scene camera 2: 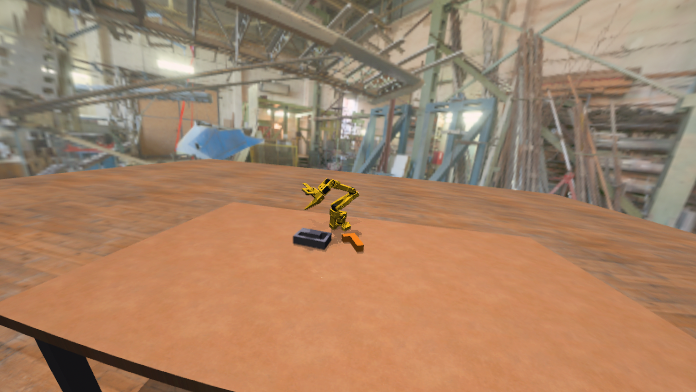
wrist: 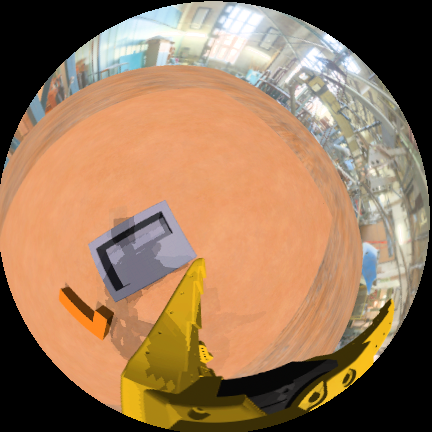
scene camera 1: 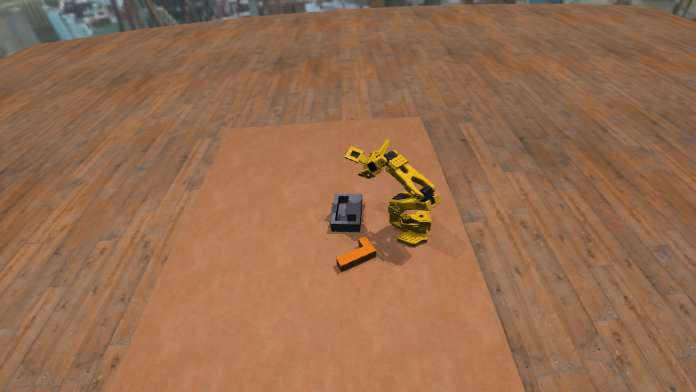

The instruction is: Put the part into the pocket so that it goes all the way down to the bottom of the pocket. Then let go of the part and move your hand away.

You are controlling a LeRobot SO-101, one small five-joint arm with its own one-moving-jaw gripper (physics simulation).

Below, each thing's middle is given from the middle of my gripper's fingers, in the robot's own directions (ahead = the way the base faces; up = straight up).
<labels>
The grey block with L-shaped pocket (scene camera 1: 347,209) lies 110 mm ahead of my hand, 50 mm to the left of it and 180 mm below it. From my hand the other things lie so: orange L-shaped block (wrist: 98,322) (90 mm ahead, 220 mm to the left, 190 mm below).
</labels>
